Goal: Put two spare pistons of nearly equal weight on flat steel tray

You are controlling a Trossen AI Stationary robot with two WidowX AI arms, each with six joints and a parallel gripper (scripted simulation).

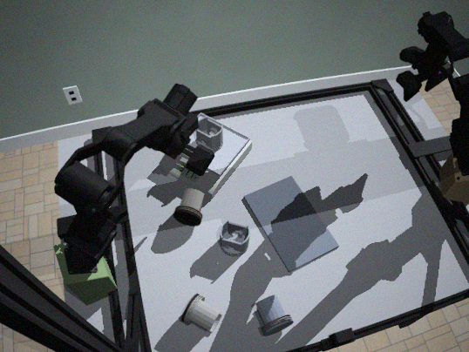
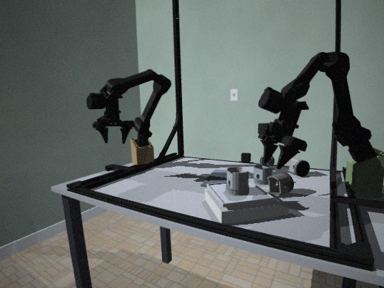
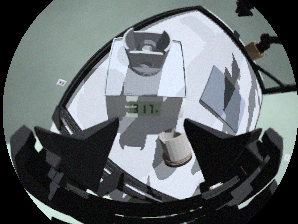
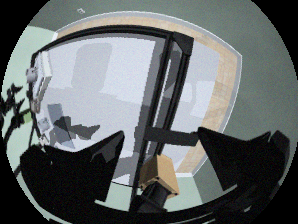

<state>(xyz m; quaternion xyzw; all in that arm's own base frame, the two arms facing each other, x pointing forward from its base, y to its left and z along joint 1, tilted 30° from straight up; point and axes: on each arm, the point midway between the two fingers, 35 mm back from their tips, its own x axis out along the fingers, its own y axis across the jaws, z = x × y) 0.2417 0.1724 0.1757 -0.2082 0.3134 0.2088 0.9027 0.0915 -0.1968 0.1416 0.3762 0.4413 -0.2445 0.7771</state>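
My left hand is 90 mm short of the white scale, 90 mm to the left of it and 110 mm above it. Round my left hand: flat steel tray (170 mm behind, 240 mm to the right, 150 mm below).
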